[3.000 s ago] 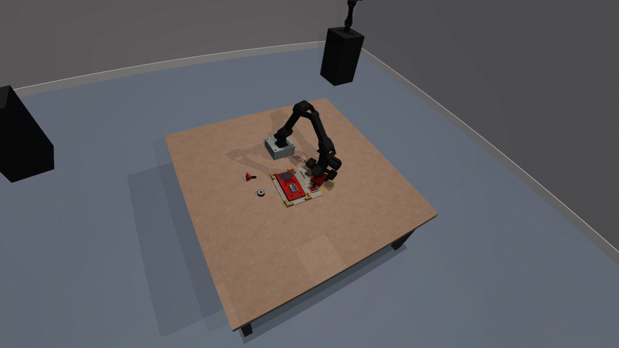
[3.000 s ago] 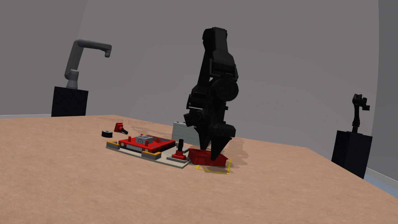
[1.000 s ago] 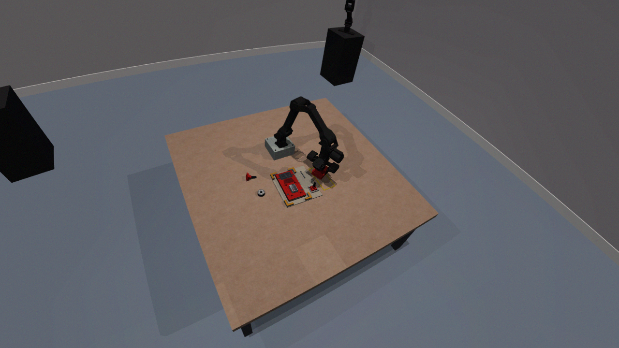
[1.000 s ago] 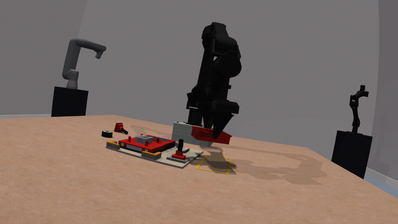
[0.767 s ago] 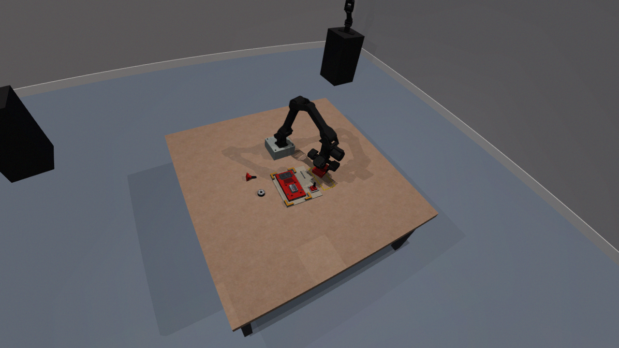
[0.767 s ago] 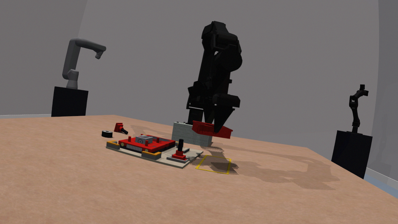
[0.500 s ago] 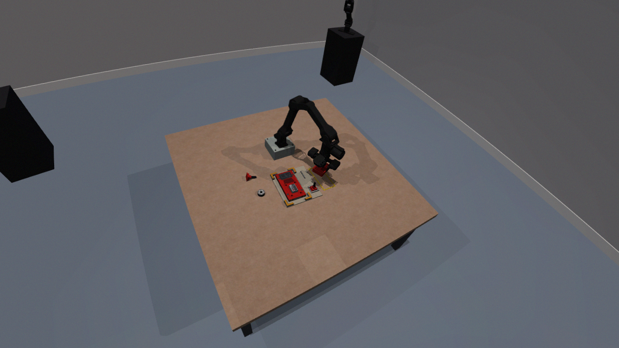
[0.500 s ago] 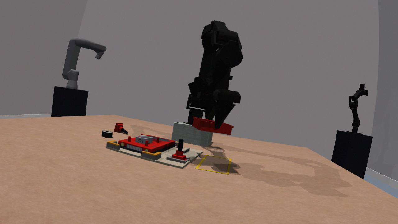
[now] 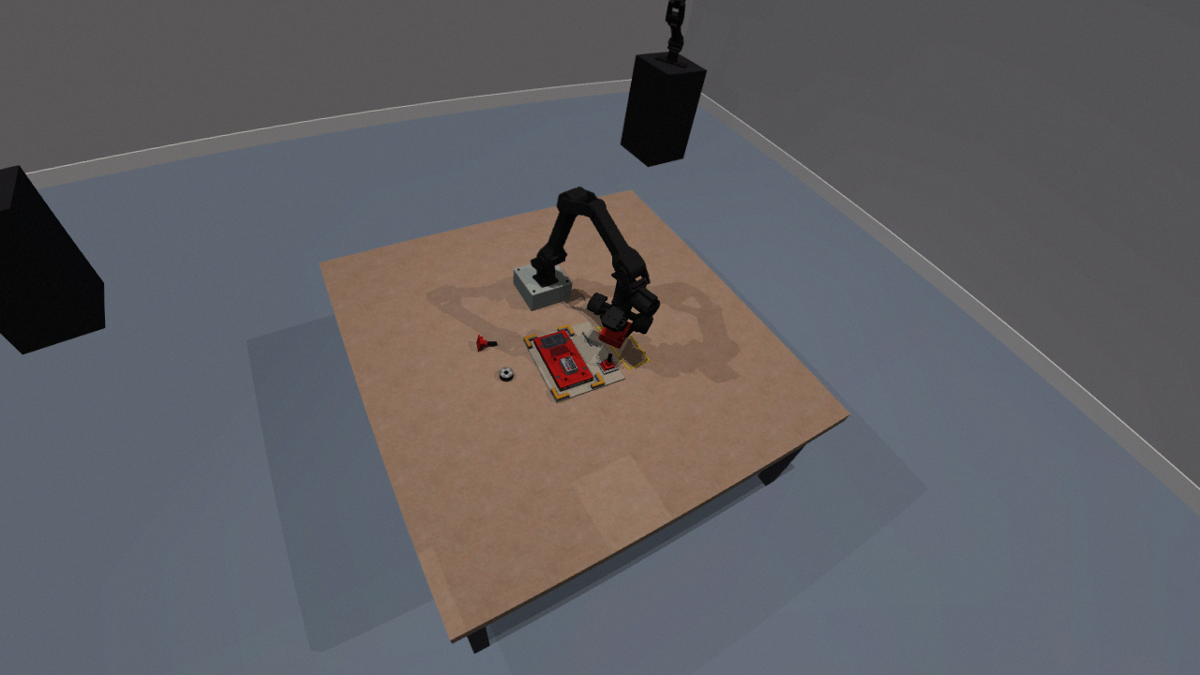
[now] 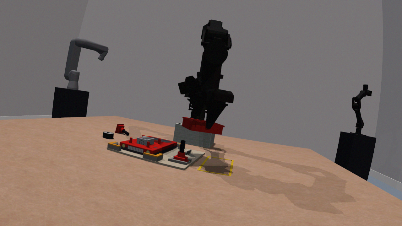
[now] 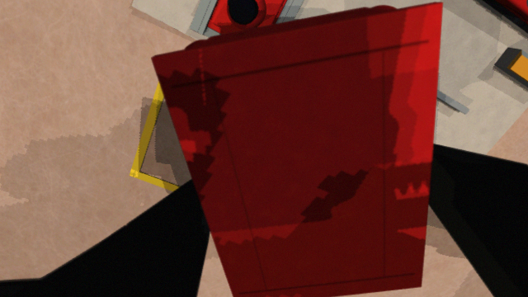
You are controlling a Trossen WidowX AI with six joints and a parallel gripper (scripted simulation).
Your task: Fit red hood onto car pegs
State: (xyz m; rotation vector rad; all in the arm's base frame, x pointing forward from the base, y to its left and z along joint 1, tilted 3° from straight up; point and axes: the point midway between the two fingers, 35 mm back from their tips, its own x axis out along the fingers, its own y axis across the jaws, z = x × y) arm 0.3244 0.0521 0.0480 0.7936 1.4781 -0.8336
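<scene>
Now: gripper tip 150 mm to the left of the grey engine block and 80 mm above it. From my gripper tip the other things lie so: red hood: 10 mm above; jig base plate: 30 mm behind, 130 mm to the right, 90 mm below; black ring: 80 mm behind, 320 mm to the right, 90 mm below.
</scene>
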